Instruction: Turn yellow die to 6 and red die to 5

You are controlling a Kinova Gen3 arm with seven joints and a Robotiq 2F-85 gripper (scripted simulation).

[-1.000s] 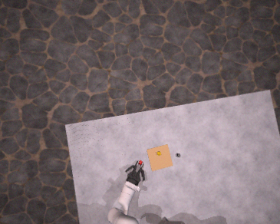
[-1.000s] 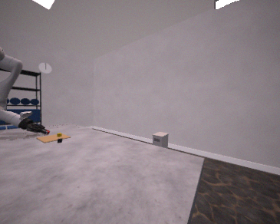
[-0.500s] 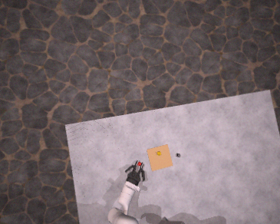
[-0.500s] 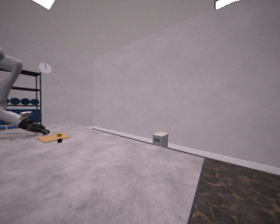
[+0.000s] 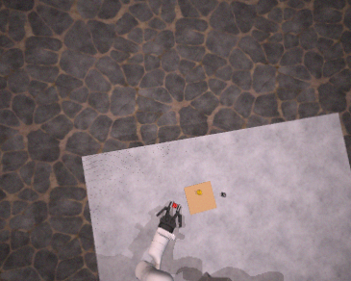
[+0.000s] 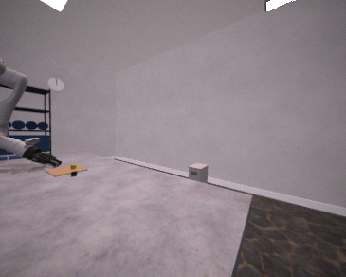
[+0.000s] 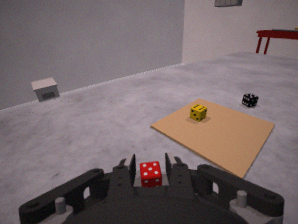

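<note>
My hand is 1 cm above the red die. Round my hand: tan mat 14 cm to the right, 2 cm below; then yellow die 14 cm to the right, 3 cm ahead, 1 cm below; then black die 26 cm to the right, 1 cm below, 1 cm behind.
</note>
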